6 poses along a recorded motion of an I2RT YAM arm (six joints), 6.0 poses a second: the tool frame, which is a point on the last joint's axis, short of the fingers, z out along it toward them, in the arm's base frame.
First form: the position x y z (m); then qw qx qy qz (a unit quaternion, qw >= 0).
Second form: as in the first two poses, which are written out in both.
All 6 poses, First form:
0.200 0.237 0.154 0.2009 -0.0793 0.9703 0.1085
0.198 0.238 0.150 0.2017 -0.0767 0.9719 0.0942
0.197 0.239 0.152 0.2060 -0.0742 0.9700 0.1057
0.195 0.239 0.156 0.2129 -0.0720 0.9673 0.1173
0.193 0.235 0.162 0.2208 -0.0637 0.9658 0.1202
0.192 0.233 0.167 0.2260 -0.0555 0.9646 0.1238
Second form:
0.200 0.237 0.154 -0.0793 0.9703 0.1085 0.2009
0.198 0.238 0.150 -0.0767 0.9719 0.0942 0.2017
0.197 0.239 0.152 -0.0742 0.9700 0.1057 0.2060
0.195 0.239 0.156 -0.0720 0.9673 0.1173 0.2129
0.193 0.235 0.162 -0.0637 0.9658 0.1202 0.2208
0.192 0.233 0.167 -0.0555 0.9646 0.1238 0.2260

